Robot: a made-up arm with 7 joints.
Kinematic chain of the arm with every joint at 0, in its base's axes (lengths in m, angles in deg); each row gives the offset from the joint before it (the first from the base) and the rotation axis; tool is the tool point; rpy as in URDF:
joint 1: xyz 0 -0.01 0.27 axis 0 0.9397 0.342
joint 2: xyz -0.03 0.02 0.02 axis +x
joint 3: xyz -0.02 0.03 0 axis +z
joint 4: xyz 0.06 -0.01 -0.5 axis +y
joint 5: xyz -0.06 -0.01 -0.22 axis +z
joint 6: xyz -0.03 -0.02 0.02 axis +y
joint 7: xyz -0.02 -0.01 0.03 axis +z
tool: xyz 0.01 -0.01 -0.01 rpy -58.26 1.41 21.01
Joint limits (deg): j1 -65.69..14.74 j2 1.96..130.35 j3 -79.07..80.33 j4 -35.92..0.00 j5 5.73..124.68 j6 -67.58..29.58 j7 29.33..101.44
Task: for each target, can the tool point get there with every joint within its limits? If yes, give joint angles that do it. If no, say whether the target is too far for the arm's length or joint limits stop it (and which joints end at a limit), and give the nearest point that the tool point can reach.
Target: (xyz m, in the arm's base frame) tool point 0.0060 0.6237 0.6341
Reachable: yes | joints -20.91 111.78 67.82 -25.33 67.43 -33.35 94.13
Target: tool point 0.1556 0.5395 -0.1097
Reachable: yes | joints -14.61 51.48 33.94 -6.65 86.92 15.66 90.84
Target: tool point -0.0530 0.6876 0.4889
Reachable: yes | joints -45.15 113.09 -49.56 -22.88 15.36 -6.29 88.39
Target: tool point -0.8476 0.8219 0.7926
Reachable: no: too far | nearest point -0.3339 0.5665 0.6495 | short by 0.591 m
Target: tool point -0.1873 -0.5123 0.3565
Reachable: no: joint limits stop it (at a limit: joint 1, joint 2, joint 3, joint 4, joint 7) | nearest point -0.2011 -0.1200 -0.3388 | short by 0.798 m
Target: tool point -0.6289 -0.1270 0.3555
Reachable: no: joint limits stop it (at a limit: joint 1, joint 2, joint 3, joint 4, joint 5, joint 7) | nearest point -0.3692 0.4678 0.6366 | short by 0.707 m
